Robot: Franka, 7 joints.
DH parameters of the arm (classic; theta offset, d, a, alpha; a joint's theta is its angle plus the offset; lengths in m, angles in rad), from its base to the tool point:
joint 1: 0 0.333 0 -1.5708
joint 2: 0 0 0 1.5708
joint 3: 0 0.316 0.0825 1.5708
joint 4: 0 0 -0.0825 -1.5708
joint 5: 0 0.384 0 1.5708
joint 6: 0 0 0.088 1.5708
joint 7: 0 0.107 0 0
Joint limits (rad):
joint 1: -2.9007..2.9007
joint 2: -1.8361..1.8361
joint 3: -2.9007..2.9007
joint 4: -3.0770..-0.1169
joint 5: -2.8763..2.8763
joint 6: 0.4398..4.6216
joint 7: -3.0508..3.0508
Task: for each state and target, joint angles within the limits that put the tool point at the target. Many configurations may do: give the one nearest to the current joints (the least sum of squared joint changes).
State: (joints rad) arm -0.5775 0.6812 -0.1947 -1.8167 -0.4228 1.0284 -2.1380
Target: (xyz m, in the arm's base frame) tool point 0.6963 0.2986 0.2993
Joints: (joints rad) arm 0.2389 0.8927 0.3185 -1.0573 -0.4276 1.7764 -2.1380
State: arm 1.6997 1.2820 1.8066 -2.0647 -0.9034 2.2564 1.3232
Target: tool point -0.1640 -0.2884 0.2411
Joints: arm 2.2282 1.2444 1.5318 -2.7977 -0.8828 2.1297 1.3232
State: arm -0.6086 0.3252 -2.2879 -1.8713 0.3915 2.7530 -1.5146
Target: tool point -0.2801 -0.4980 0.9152
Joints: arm -1.0740 0.6604 -1.7824 -1.1312 0.3065 2.7610 -1.5146
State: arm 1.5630 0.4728 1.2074 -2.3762 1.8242 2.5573 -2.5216
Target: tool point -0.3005 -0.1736 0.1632
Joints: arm 2.0782 0.7174 1.2948 -2.7341 1.8277 2.5185 -2.5216
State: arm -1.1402 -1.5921 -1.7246 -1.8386 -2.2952 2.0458 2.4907
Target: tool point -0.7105 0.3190 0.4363
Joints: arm -1.2020 -1.3743 -1.5141 -1.3135 -2.3653 2.0533 2.4907
